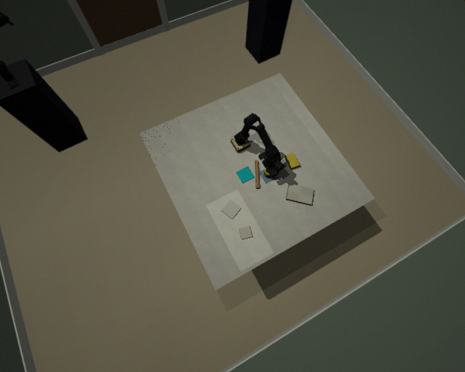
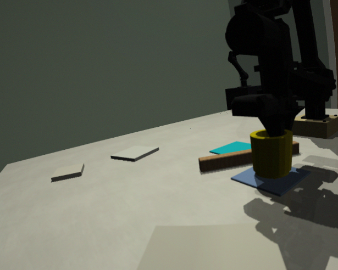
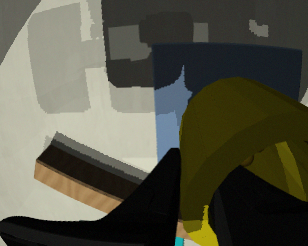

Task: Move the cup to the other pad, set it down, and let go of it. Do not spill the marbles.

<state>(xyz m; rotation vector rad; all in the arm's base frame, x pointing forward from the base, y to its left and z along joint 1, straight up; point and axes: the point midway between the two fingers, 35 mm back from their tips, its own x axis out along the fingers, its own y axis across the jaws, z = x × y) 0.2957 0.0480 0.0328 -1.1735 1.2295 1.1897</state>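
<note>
My gripper tip is now 3 cm short of the blue pad and 5 cm above it. From my gripper tip the other things lie so: yellow cup (2 cm ahead); teal pad (5 cm behind, 15 cm to the right, 5 cm below); wooden bar (1 cm behind, 8 cm to the right, 4 cm below).
</note>
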